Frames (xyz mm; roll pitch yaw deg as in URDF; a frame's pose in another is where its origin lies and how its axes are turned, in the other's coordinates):
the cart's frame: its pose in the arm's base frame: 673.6 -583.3 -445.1 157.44 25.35 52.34
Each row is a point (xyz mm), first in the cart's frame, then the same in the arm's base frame.
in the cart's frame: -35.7 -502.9 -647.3
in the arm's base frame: 195.5 -36.2 -64.0
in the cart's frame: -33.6 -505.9 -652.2
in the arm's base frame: 193.9 -30.7 -61.8
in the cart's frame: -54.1 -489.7 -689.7
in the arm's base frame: 193.7 -31.8 -16.1
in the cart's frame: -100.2 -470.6 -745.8
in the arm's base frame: 180.7 -42.4 57.1
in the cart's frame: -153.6 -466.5 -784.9
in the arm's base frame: 152.1 -61.0 114.0
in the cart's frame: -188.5 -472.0 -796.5
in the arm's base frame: 127.6 -77.2 136.7
